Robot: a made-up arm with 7 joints.
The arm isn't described. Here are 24 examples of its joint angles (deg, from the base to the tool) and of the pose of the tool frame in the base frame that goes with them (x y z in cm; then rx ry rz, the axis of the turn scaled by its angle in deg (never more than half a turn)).
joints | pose
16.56 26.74 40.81 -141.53 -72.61 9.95 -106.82 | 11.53 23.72 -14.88 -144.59 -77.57 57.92
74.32 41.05 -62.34 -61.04 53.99 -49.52 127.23 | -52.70 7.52 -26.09 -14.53 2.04 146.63
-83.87 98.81 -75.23 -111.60 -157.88 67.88 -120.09 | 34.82 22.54 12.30 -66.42 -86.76 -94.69
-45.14 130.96 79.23 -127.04 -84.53 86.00 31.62 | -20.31 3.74 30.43 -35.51 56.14 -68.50
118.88 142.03 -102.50 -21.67 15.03 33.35 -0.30 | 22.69 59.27 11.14 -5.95 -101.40 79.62
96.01 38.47 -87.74 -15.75 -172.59 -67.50 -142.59 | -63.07 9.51 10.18 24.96 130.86 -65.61
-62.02 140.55 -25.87 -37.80 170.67 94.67 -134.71 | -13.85 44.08 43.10 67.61 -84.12 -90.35
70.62 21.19 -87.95 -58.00 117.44 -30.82 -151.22 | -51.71 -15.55 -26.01 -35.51 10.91 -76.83
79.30 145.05 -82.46 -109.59 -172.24 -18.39 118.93 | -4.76 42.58 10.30 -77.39 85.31 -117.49
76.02 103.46 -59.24 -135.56 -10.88 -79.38 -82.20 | -19.85 24.25 -10.31 -24.15 -115.98 -76.31
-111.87 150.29 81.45 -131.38 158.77 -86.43 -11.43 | -33.57 4.39 -8.33 51.08 33.58 72.18
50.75 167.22 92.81 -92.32 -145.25 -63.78 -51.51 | 38.00 -14.77 29.72 -35.62 -93.31 23.43
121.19 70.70 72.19 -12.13 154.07 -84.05 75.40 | -31.67 44.76 34.15 -45.81 144.75 34.69
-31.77 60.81 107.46 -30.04 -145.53 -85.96 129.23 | 16.31 59.97 -15.03 -27.35 -76.05 34.16
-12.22 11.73 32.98 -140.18 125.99 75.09 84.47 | 23.77 14.97 -12.87 -113.80 14.54 13.53
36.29 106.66 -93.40 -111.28 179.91 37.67 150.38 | -20.00 36.40 -12.57 -51.53 -21.60 -84.79
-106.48 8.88 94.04 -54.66 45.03 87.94 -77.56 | 57.33 6.45 18.55 -60.20 -123.18 -41.71
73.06 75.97 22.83 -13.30 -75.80 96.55 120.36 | -30.22 56.99 3.56 166.16 -13.87 -41.12
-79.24 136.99 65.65 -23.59 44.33 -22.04 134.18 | -36.71 44.30 28.82 85.81 72.06 45.36
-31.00 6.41 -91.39 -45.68 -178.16 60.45 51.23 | 26.40 -16.46 -53.79 -46.39 95.26 72.46
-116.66 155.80 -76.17 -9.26 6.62 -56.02 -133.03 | -38.55 51.79 -0.22 103.47 101.91 -50.39
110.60 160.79 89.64 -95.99 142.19 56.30 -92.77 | 45.96 6.73 -16.15 -52.92 -24.50 -107.14
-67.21 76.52 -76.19 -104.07 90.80 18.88 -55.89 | 43.16 15.65 -5.26 6.55 -61.34 -91.45
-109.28 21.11 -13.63 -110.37 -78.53 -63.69 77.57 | 20.86 -18.98 33.46 -15.14 84.35 100.18
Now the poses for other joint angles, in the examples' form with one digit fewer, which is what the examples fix.
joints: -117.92 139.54 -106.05 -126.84 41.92 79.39 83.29
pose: 12.5 33.2 10.1 29.0 -63.4 62.2
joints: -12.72 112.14 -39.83 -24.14 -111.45 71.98 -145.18
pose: 10.2 60.7 18.7 53.1 -118.9 -32.8
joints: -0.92 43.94 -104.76 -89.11 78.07 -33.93 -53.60
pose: -6.9 8.0 -50.4 -35.2 -44.9 -53.0
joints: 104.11 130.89 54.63 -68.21 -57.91 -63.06 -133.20
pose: 33.8 45.6 -9.8 12.5 12.7 65.1
